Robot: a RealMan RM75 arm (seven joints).
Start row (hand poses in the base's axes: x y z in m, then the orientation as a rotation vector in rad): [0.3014 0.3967 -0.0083 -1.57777 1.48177 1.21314]
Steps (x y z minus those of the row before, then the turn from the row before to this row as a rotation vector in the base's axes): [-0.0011 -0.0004 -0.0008 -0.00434 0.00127 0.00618]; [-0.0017 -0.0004 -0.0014 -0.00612 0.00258 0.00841]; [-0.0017 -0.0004 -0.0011 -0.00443 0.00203 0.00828]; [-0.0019 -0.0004 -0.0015 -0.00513 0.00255 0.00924]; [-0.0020 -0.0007 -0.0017 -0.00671 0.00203 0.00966]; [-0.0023 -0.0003 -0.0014 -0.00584 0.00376 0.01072]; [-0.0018 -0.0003 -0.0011 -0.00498 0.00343 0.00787]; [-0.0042 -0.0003 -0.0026 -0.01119 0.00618 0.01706]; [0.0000 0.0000 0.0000 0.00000 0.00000 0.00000]
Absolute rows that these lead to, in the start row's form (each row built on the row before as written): [0.3003 0.3963 -0.0091 -1.58582 1.48230 1.21539]; [0.2986 0.3959 -0.0105 -1.59659 1.48371 1.21914]; [0.2969 0.3955 -0.0116 -1.60636 1.48343 1.22322]; [0.2950 0.3951 -0.0131 -1.61728 1.48342 1.22794]; [0.2930 0.3944 -0.0148 -1.62984 1.48411 1.23149]; [0.2907 0.3941 -0.0162 -1.64216 1.48440 1.23780]; [0.2889 0.3938 -0.0173 -1.65140 1.48557 1.24271]; [0.2847 0.3935 -0.0199 -1.67222 1.48762 1.25187]; [0.2847 0.3935 -0.0199 -1.67222 1.48762 1.25187]
